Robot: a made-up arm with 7 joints.
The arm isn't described. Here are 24 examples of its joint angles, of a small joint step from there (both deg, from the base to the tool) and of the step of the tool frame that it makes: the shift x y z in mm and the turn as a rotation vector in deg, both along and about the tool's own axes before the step.
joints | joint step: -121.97 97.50 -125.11 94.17 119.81 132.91 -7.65 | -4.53 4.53 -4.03 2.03 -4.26 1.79 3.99
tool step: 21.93 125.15 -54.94 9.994 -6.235 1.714
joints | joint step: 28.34 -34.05 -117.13 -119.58 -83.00 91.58 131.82 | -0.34 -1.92 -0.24 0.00 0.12 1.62 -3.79
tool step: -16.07 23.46 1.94 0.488 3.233 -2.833
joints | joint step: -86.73 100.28 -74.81 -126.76 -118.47 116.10 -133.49 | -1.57 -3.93 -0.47 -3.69 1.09 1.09 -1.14
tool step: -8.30 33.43 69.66 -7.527 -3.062 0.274
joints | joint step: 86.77 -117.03 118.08 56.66 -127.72 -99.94 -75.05 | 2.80 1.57 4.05 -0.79 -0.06 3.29 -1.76
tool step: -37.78 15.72 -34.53 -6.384 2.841 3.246
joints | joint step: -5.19 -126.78 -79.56 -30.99 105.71 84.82 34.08 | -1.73 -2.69 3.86 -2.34 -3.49 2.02 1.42
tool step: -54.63 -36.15 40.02 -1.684 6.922 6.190
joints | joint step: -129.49 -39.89 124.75 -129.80 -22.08 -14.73 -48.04 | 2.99 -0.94 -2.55 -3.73 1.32 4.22 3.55
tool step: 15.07 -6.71 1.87 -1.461 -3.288 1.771
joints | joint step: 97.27 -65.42 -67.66 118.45 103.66 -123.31 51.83 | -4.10 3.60 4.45 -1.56 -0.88 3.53 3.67
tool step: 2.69 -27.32 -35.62 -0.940 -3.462 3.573
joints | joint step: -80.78 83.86 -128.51 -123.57 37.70 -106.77 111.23 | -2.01 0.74 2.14 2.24 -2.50 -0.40 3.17
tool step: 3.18 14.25 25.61 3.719 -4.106 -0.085
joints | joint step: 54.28 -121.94 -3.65 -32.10 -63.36 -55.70 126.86 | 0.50 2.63 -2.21 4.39 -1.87 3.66 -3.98
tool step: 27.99 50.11 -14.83 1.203 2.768 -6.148
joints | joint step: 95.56 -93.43 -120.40 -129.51 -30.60 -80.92 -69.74 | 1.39 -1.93 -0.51 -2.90 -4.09 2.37 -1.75
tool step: 42.58 -42.15 23.67 -1.504 -0.399 -3.839
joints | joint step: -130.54 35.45 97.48 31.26 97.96 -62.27 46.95 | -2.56 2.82 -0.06 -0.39 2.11 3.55 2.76
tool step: -14.00 58.26 31.03 5.965 0.005 -1.450
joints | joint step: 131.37 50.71 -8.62 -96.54 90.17 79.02 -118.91 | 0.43 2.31 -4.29 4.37 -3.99 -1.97 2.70
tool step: 47.85 23.23 -22.12 3.123 0.441 6.948
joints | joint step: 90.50 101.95 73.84 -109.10 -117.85 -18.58 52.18 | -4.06 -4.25 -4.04 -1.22 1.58 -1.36 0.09
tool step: 38.85 -39.35 -34.13 -2.758 -3.461 2.236
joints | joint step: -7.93 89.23 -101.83 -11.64 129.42 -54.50 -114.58 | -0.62 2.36 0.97 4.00 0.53 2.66 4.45
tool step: 45.33 -54.73 16.97 2.785 -1.689 -3.573
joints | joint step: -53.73 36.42 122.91 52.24 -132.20 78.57 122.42 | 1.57 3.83 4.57 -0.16 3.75 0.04 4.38
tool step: -14.13 16.70 -54.11 5.685 -5.768 -3.536
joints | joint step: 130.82 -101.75 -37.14 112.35 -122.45 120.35 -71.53 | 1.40 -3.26 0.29 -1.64 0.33 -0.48 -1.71
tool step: 40.71 15.10 29.70 -0.543 -2.173 3.063
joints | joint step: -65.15 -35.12 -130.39 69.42 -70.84 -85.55 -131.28 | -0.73 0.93 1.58 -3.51 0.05 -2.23 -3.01
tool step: 20.77 -27.14 21.55 3.723 3.722 -1.003
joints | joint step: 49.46 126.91 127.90 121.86 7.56 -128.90 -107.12 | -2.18 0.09 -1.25 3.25 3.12 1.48 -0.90
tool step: 28.63 -43.20 -66.12 -4.712 4.363 -4.262
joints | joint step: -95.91 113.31 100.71 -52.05 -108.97 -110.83 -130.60 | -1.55 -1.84 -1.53 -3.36 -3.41 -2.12 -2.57
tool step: -6.15 2.73 14.20 -0.226 -1.165 0.770
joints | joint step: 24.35 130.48 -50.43 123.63 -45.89 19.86 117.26 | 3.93 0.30 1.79 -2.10 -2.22 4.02 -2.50
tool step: 15.77 -1.22 16.66 3.057 1.669 -0.058
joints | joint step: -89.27 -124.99 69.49 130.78 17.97 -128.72 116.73 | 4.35 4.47 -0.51 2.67 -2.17 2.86 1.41
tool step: 42.55 56.50 -21.82 -1.218 -1.139 -4.838
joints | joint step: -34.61 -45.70 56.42 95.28 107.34 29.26 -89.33 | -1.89 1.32 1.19 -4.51 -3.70 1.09 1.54
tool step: -38.18 -47.47 14.47 -2.620 -2.860 -7.084
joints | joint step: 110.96 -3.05 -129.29 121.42 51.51 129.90 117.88 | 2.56 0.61 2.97 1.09 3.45 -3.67 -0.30
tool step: -29.22 -15.64 -17.40 -5.177 -7.398 3.732
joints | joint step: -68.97 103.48 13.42 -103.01 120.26 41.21 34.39 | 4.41 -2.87 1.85 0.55 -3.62 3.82 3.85
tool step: -99.23 -17.84 -8.30 1.375 3.562 1.905
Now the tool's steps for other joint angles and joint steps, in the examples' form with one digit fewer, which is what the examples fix.
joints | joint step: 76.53 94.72 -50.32 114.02 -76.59 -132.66 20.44 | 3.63 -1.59 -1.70 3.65 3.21 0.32 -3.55
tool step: -41.7 6.8 20.3 -0.50 11.48 -1.70
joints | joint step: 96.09 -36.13 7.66 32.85 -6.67 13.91 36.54 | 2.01 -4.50 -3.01 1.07 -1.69 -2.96 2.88
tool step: -17.1 18.6 -1.3 0.69 -0.40 -3.40
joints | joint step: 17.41 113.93 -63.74 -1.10 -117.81 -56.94 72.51 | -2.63 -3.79 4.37 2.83 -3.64 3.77 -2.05
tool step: 44.0 -39.7 -32.2 2.04 -4.41 7.50
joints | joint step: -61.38 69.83 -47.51 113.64 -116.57 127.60 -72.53 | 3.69 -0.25 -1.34 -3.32 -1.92 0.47 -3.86
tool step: 23.5 17.6 4.9 0.17 2.42 0.85
